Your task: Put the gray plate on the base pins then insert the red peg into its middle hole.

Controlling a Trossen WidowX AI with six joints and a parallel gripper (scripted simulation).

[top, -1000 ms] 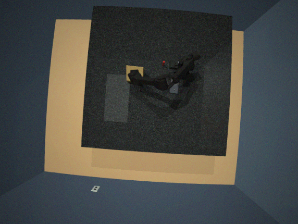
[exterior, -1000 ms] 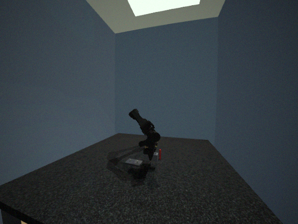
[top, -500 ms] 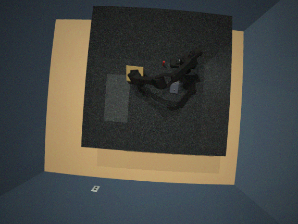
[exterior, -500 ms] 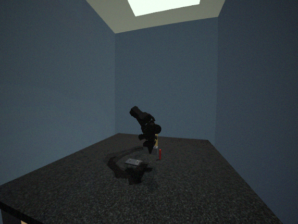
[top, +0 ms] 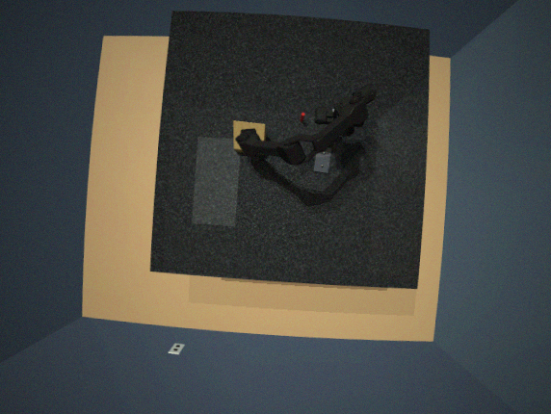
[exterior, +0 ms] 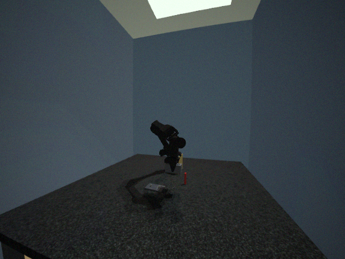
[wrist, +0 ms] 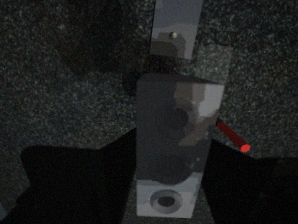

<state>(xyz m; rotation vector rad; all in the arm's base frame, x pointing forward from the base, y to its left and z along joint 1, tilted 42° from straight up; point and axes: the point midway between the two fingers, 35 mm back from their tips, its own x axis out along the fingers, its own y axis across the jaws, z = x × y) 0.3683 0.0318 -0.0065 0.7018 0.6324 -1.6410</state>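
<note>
My gripper tip is now 120 mm past the red peg, 100 mm above it and 70 mm to the right of it. Also, from my gripper tip: gray plate (30 mm above).
</note>
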